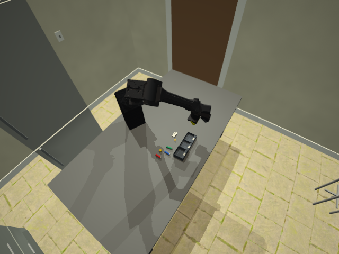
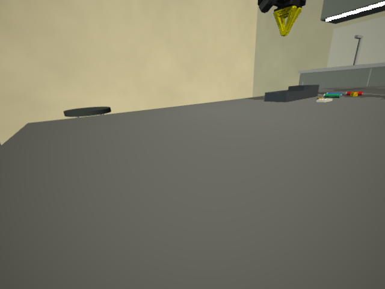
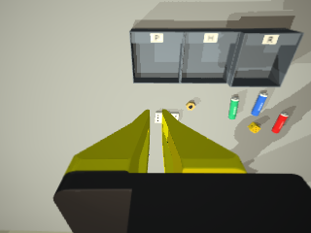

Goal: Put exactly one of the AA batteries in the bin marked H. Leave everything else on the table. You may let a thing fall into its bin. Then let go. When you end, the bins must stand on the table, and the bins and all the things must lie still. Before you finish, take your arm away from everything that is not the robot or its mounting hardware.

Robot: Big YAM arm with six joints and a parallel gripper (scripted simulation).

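My hand is 24 cm past the red AA battery, 20 cm to the left of it and 22 cm above it. Also, from my hand: brass nut (13 cm behind, 3 cm to the right, 22 cm below); then white domino (15 cm behind, 3 cm to the left, 22 cm below); then dark bin (4 cm behind, 7 cm to the right, 20 cm below).
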